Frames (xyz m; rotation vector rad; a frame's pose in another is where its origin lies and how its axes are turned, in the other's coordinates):
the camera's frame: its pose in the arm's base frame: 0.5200 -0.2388 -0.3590 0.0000 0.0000 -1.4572
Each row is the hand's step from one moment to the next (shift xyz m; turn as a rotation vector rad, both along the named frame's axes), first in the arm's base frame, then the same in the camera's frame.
Working: the arm's base frame: its pose in the camera's frame: -0.2962 -0.4896 0.3590 0.0000 0.0000 1.4572

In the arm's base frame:
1: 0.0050 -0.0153 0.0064 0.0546 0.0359 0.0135
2: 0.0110 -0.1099 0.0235 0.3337 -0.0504 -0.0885
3: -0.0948 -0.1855 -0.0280 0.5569 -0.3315 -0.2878
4: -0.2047 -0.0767 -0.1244 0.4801 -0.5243 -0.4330
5: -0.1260 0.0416 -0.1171 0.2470 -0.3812 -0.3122
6: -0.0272 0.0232 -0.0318 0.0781 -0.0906 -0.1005
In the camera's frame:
1: 0.0158 0.0032 0.0064 -0.0295 0.0583 0.0135
2: 0.1104 -0.0015 0.0235 0.0879 0.3258 -0.0885
3: 0.1736 -0.1152 -0.0280 0.3925 0.5157 -0.2878
4: 0.0530 -0.2121 -0.1244 0.5753 0.4176 -0.4330
5: -0.0556 -0.1205 -0.1171 0.4067 0.2022 -0.3122
6: -0.0261 -0.0244 -0.0318 0.0989 0.0673 -0.1005

